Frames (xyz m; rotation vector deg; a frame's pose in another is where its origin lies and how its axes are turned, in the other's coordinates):
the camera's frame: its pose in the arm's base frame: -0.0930 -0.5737 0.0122 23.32 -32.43 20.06
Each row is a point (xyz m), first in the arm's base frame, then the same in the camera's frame.
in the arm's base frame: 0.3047 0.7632 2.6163
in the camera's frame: 2.0949 1.6951 1.2102
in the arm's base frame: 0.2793 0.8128 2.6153
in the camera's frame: 2.0845 1.7485 1.1978
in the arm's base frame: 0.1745 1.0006 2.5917
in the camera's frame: 2.0269 1.9487 1.1395
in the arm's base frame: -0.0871 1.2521 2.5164
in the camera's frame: 1.8286 2.2564 1.0814
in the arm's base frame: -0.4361 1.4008 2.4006
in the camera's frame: 1.5168 2.5015 1.0782
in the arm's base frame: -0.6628 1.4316 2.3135
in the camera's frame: 1.2938 2.6007 1.0974
